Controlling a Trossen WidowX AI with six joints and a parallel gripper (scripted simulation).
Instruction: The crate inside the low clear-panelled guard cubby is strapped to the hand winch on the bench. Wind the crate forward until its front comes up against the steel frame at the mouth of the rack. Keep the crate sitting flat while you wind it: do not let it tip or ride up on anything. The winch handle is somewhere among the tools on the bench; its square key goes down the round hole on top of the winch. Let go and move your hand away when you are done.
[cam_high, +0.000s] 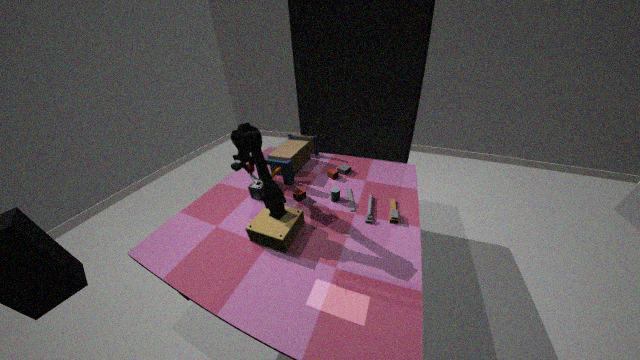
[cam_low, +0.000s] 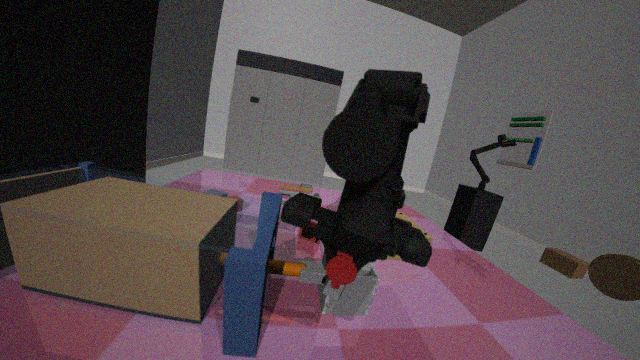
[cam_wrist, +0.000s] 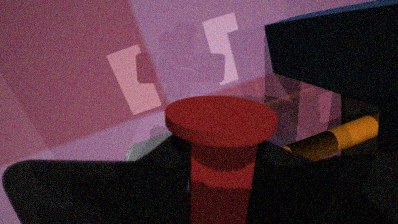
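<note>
Right now the grey hand winch is 11 cm to the right of my gripper tip, 9 cm below it and 5 cm behind it. From my gripper tip the other things lie so: red-knobbed winch handle 4 cm to the right, 1 cm below, 1 cm behind; then blue steel frame 12 cm ahead, 7 cm to the right, 1 cm below; then red knob 2 cm above.
</note>
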